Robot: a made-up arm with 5 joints.
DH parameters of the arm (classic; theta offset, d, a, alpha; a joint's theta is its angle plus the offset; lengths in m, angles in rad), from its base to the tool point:
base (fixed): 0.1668 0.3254 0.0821 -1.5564
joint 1: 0 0.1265 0.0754 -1.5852
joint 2: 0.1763 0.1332 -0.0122 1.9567
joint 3: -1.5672 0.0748 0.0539 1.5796
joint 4: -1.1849 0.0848 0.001 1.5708
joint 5: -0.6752 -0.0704 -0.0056 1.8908
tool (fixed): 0.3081 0.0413 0 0
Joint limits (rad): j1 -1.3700..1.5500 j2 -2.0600..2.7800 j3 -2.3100..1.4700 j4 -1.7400..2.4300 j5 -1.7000..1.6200
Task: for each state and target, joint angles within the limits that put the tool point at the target. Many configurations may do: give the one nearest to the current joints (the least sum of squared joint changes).
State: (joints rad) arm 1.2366 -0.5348 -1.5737 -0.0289 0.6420
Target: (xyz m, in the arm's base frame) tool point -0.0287 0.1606 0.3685
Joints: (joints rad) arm 0.9808 -0.4127 -0.8592 -0.1038 0.7120
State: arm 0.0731 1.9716 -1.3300 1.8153 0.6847
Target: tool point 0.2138 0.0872 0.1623
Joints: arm 0.1816 2.0459 -1.4535 2.1955 0.5824
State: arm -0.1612 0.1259 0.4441 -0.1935 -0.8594
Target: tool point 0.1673 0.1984 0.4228
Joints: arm -0.3539 0.2800 0.9562 -0.1530 -0.8127
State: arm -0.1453 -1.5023 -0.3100 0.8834 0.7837
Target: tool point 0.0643 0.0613 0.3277
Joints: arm -0.3195 -1.3137 -0.3750 -0.0813 1.0100
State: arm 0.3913 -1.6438 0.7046 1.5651 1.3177
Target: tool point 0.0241 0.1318 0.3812
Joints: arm 1.2165 -1.3392 0.2863 1.6092 1.6200
